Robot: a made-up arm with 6 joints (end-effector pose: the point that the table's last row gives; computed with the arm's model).
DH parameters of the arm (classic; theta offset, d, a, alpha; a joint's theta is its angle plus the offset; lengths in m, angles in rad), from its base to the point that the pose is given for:
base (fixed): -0.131 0 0.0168 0
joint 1: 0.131 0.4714 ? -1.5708
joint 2: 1.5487 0 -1.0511 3.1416
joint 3: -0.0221 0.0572 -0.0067 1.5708
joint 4: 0 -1.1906 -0.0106 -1.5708
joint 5: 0 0.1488 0.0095 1.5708
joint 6: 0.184 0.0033 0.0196 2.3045
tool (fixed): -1.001 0.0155 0 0
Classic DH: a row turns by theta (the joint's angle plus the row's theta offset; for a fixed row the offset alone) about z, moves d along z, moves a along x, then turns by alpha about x.
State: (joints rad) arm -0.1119 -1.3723 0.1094 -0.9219 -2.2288 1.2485
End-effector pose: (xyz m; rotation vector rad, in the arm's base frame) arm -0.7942 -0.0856 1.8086 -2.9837 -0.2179 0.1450
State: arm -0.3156 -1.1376 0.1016 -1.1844 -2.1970 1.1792
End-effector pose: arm -0.4362 0.0009 1.9489 -2.7774 -0.1944 0.4691
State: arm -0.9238 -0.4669 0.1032 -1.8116 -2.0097 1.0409
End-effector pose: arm 0.3457 -0.4932 1.8961 -1.8384 0.0251 0.5835
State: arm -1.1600 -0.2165 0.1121 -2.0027 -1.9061 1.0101
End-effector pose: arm 0.3832 -0.8457 1.7291 -1.4633 0.1130 0.3748
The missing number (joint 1, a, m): 0.0206
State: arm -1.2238 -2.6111 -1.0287 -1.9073 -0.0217 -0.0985
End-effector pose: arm -0.1082 0.3641 0.7516 -0.6129 -0.5971 -0.3681
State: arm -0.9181 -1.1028 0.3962 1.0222 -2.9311 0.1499
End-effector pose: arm -0.6649 0.7277 2.1095 0.6391 2.3239 0.0805
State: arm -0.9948 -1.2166 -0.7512 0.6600 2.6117 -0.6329
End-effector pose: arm -0.0758 -0.1158 1.4514 -1.8579 -1.6989 -0.9724
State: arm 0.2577 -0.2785 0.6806 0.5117 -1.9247 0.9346
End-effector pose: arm 0.3519 -0.1115 2.4824 -2.6760 1.6274 0.1876
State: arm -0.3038 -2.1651 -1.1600 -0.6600 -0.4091 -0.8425
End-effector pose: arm -0.1560 -0.1082 0.8263 -0.3369 0.1813 0.2600
